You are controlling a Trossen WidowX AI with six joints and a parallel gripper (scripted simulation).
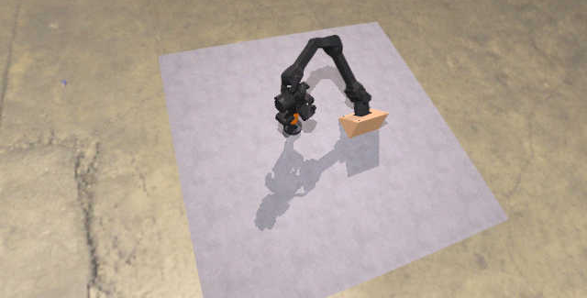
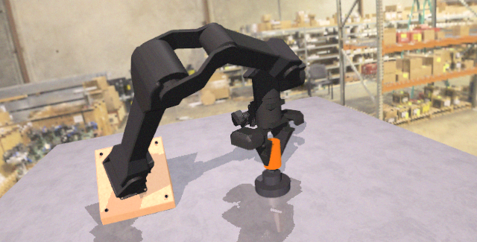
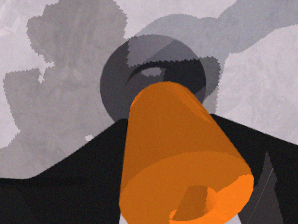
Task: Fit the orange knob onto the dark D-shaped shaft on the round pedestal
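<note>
My gripper tip is now 2 cm below the orange knob. Round my gripper tip: pedestal 4 cm below.
</note>
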